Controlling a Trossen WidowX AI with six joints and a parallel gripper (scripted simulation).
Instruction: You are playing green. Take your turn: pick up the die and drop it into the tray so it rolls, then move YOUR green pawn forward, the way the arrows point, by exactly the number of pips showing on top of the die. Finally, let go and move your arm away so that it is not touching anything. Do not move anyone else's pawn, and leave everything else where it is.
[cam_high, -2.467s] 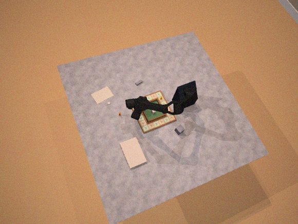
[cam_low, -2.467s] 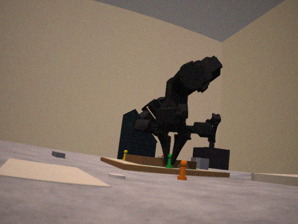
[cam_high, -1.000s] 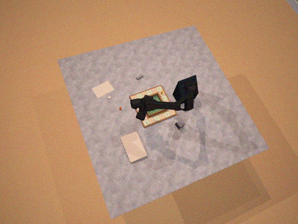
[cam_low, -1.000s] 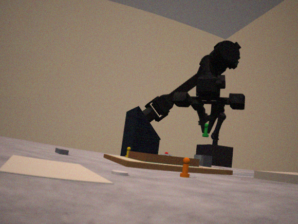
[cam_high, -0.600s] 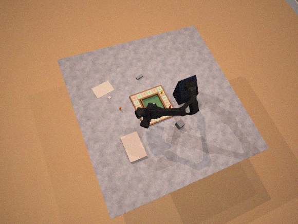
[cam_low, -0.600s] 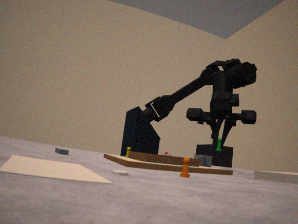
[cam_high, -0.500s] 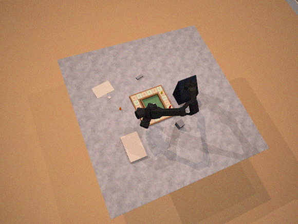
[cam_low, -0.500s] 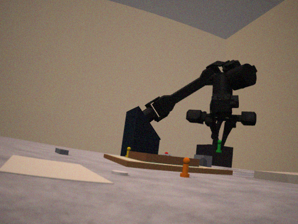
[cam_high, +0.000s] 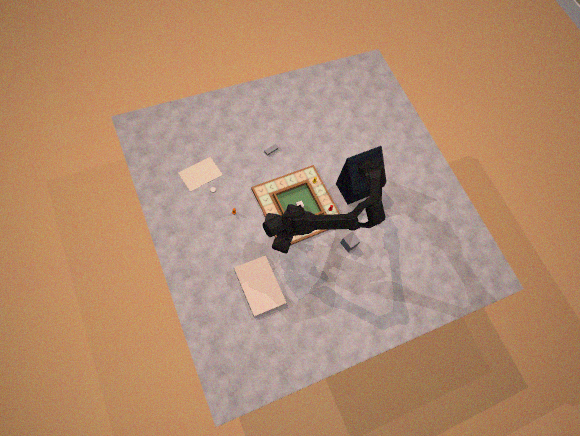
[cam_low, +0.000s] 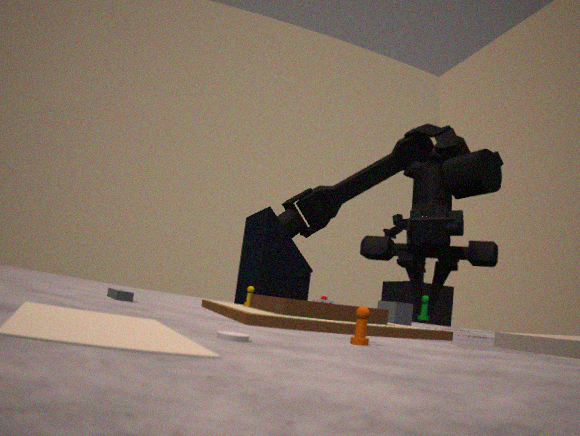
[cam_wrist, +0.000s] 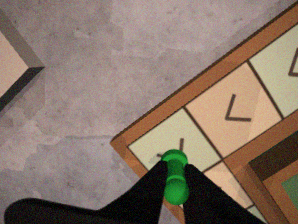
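Now: gripper tip 1 cm below the green pawn. From my gripper tip the other things lie so: orange pawn: 19 cm to the right, 13 cm ahead, 2 cm below; then white die: 12 cm behind, 10 cm to the right, 1 cm below; then green tray: 12 cm behind, 11 cm to the right, 3 cm below.
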